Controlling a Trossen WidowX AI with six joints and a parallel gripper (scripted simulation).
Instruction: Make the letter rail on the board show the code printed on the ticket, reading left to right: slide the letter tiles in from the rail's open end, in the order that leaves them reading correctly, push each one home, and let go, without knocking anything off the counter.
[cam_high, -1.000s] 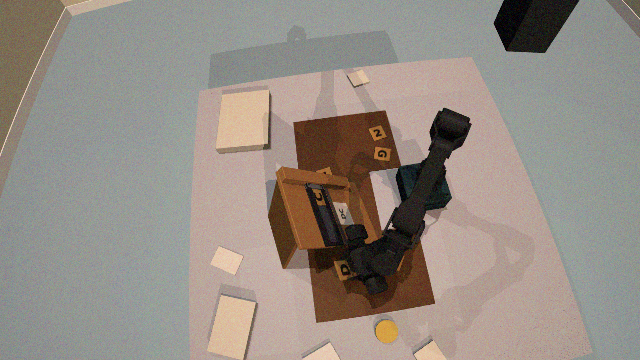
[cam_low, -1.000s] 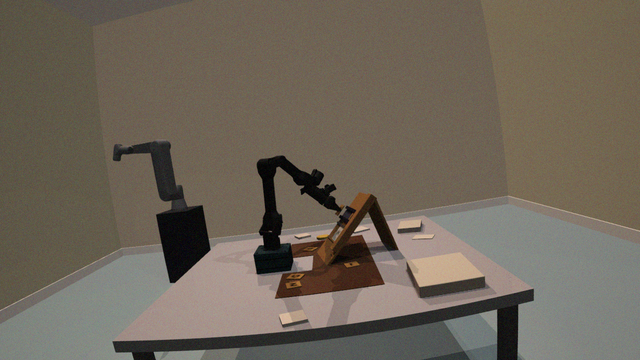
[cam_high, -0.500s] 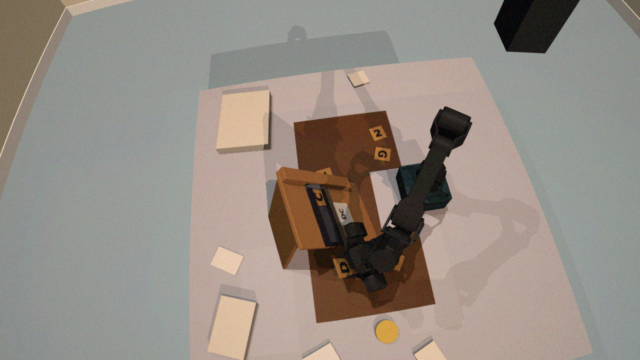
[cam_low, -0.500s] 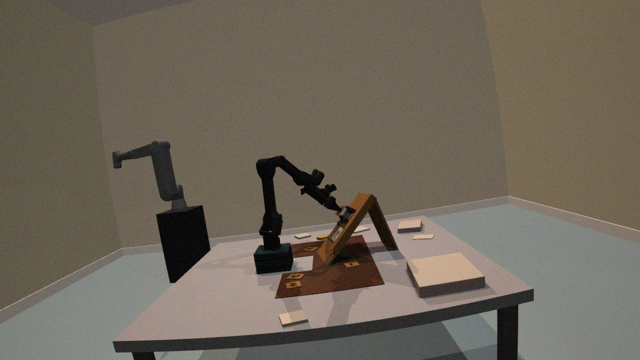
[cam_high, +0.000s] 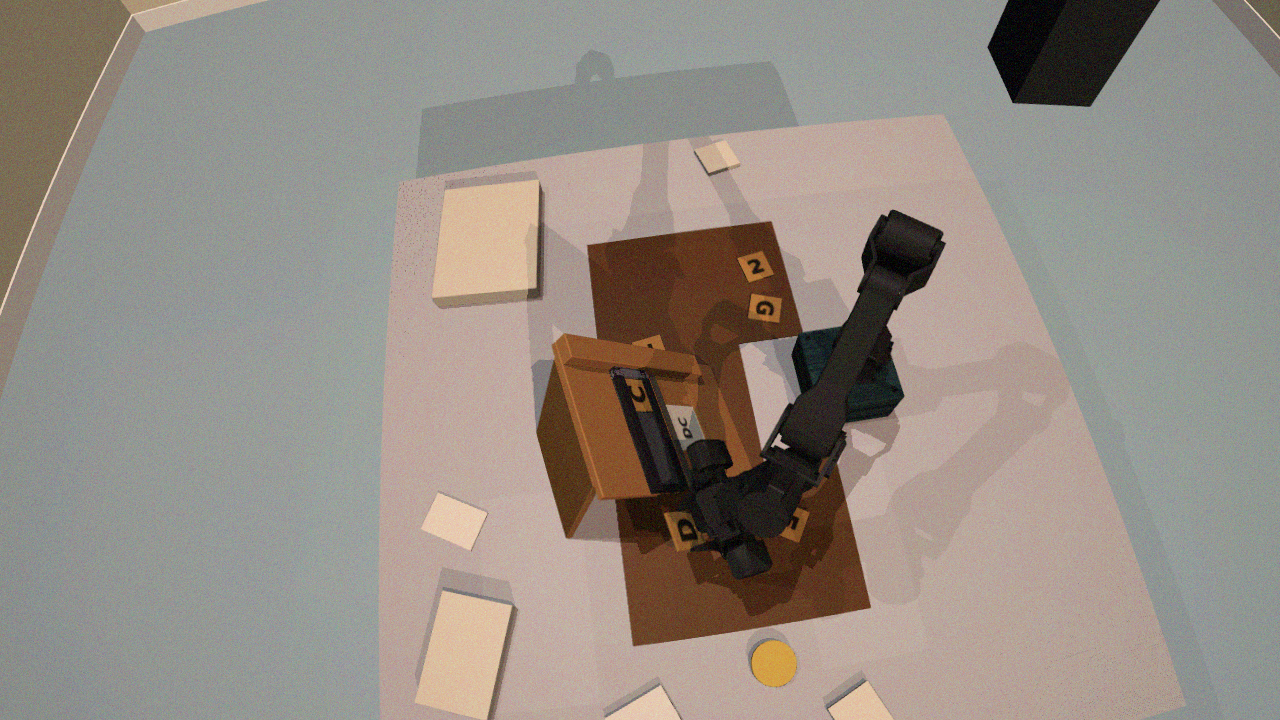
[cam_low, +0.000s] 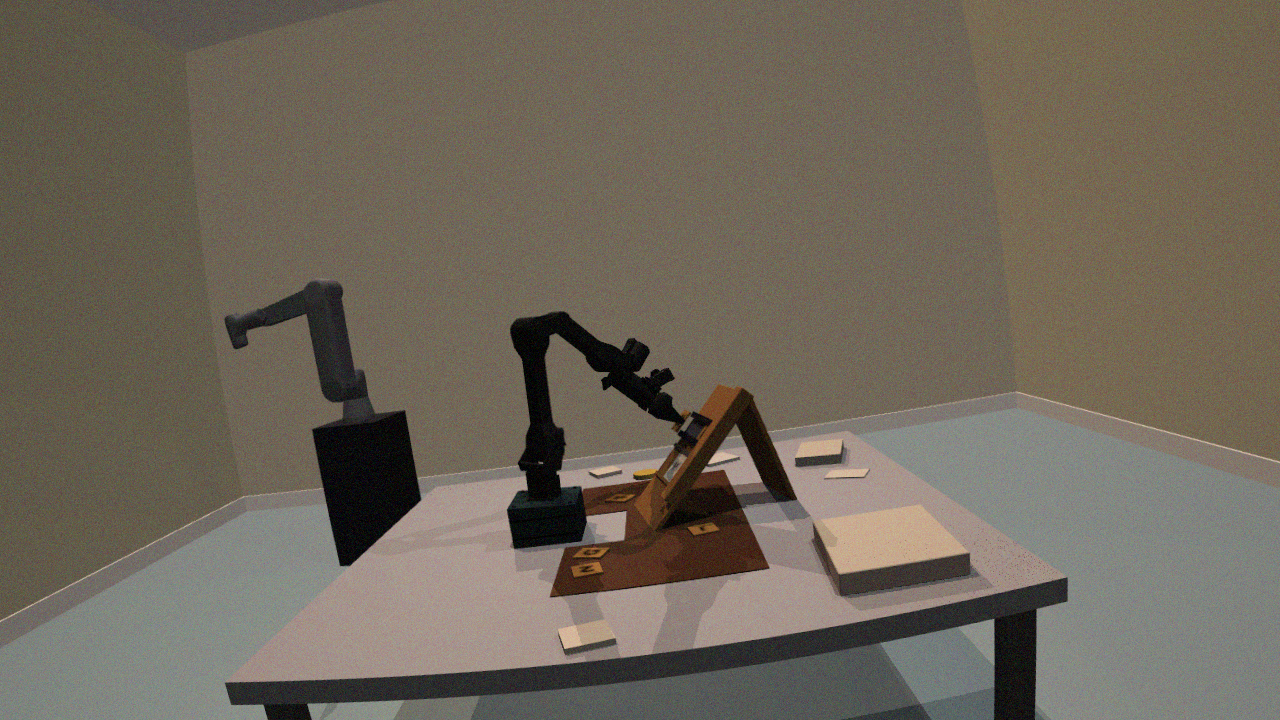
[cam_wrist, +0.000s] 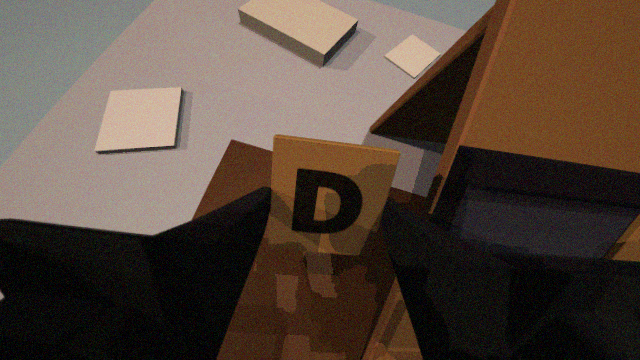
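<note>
Right now the white ticket is 18 cm to the right of my gripper tip, 7 cm below it and 1 cm behind it. From my gripper tip the other things lie so: brown mat: 26 cm to the right, 17 cm below, 9 cm behind; then cream box: 62 cm to the right, 38 cm ahead, 16 cm below.
</note>
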